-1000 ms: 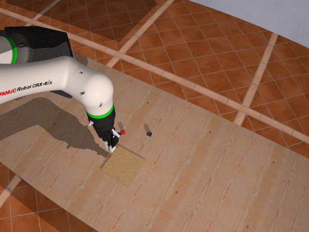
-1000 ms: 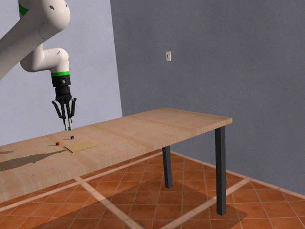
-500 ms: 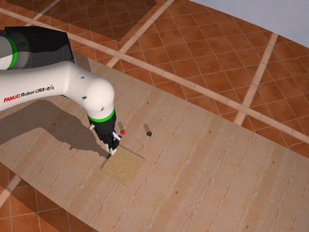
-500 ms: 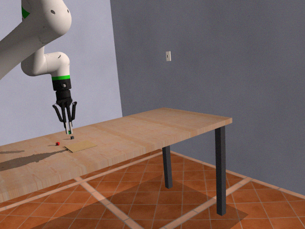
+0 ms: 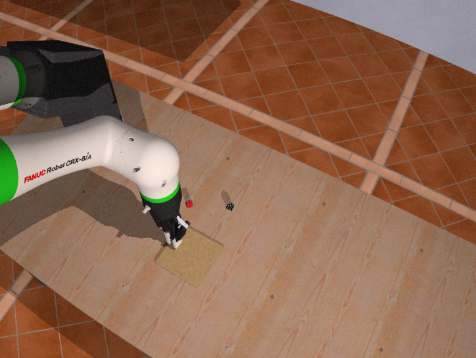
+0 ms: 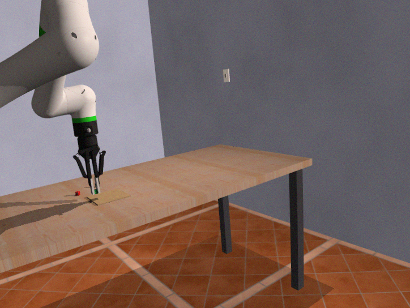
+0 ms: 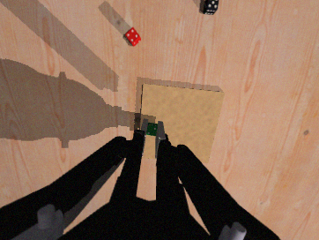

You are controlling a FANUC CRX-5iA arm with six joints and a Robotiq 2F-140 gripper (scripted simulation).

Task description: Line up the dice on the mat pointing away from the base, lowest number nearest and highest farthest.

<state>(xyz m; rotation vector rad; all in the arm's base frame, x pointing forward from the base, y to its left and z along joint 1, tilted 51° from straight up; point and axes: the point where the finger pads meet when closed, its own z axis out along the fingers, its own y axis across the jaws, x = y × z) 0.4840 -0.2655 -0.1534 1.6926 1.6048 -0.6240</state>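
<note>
My gripper is now 60 mm above the tan mat, 50 mm short of it and 10 mm to the left of it. Also, from my hand: red die: 130 mm to the left, 50 mm below, 30 mm behind; then green die: 30 mm below; then black die: 180 mm to the left, 80 mm ahead, 50 mm below.
</note>
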